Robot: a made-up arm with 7 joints.
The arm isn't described. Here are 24 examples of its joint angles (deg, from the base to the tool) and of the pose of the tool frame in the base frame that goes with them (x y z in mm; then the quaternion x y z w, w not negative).
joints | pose
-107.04 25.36 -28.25 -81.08 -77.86 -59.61 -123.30 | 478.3 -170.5 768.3 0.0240 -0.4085 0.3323 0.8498
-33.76 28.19 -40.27 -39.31 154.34 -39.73 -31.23 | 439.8 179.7 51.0 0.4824 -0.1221 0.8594 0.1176
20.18 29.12 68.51 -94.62 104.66 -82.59 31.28 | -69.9 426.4 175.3 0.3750 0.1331 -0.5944 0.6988
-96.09 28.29 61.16 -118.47 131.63 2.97 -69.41 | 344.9 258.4 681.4 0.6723 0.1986 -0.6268 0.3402
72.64 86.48 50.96 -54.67 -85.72 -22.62 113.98 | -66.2 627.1 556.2 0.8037 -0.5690 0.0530 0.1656
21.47 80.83 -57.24 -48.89 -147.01 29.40 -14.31 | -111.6 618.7 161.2 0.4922 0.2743 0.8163 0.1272
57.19 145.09 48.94 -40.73 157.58 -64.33 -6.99 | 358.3 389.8 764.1 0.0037 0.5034 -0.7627 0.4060
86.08 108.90 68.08 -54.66 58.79 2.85 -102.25 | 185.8 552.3 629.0 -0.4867 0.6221 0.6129 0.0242
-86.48 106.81 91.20 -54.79 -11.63 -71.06 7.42 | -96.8 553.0 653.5 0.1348 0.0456 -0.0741 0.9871
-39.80 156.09 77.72 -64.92 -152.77 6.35 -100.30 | -311.1 138.8 970.3 0.5304 0.7213 -0.3122 0.3179
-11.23 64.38 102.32 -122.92 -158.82 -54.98 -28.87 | -16.2 463.1 465.9 0.6328 -0.0151 -0.7740 0.0188
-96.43 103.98 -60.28 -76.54 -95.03 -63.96 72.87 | 320.3 407.0 781.0 0.3633 -0.8550 -0.3650 0.0610
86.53 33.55 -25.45 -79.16 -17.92 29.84 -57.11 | -486.2 64.1 220.3 0.1918 -0.4439 -0.4235 0.7661
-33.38 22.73 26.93 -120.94 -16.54 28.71 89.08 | 367.4 203.7 360.6 -0.1421 -0.3182 0.9370 0.0236
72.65 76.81 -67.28 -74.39 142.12 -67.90 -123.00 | -418.2 369.5 364.0 0.6020 -0.3924 -0.5487 0.4274
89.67 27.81 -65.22 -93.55 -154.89 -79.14 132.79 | -473.1 -119.6 326.1 -0.0392 -0.0043 -0.1800 0.9829
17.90 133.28 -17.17 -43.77 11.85 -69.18 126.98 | 199.1 564.6 756.2 0.4441 -0.5636 0.5410 0.4388
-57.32 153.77 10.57 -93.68 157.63 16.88 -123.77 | -123.4 162.1 946.5 -0.1461 0.8119 0.1696 0.5392
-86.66 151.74 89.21 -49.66 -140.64 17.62 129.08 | -481.2 325.2 602.0 0.0851 -0.1441 -0.2567 0.9519
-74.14 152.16 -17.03 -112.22 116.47 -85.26 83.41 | -60.3 288.4 846.2 -0.7423 -0.5136 0.3367 0.2680
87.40 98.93 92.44 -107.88 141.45 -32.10 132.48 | 133.3 403.6 670.2 -0.3835 0.4333 0.7119 0.3979
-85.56 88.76 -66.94 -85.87 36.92 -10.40 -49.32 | 439.2 286.2 657.8 -0.1070 0.9221 0.1432 0.3433
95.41 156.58 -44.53 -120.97 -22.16 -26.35 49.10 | 75.4 421.1 471.8 0.1278 -0.1458 -0.2951 0.9356
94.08 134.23 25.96 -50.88 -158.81 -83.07 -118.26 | 273.3 532.2 520.3 -0.8727 0.3085 0.1476 0.3486
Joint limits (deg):
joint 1: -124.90..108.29
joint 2: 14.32..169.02
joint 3: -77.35..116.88
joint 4: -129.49..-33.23
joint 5: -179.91..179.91
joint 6: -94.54..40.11
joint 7: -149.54..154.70
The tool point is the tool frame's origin. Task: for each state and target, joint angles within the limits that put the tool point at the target. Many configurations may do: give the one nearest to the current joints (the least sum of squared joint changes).
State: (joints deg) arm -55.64 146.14 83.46 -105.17 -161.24 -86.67 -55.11
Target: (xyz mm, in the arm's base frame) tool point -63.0 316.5 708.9
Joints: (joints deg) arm -46.89 111.58 69.94 -128.18 -164.56 -93.67 -51.50
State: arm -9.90 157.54 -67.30 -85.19 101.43 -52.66 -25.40
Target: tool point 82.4 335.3 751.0
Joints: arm -9.54 162.34 -62.37 -124.95 95.48 -53.39 -32.02
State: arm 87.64 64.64 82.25 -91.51 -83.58 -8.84 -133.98
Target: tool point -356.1 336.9 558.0
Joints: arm 93.03 32.17 77.45 -113.31 -80.03 -11.39 -132.60
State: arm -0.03 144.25 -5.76 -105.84 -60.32 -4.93 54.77
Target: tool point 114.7 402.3 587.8
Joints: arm 6.46 145.42 -52.80 -123.64 -64.62 -7.80 48.20
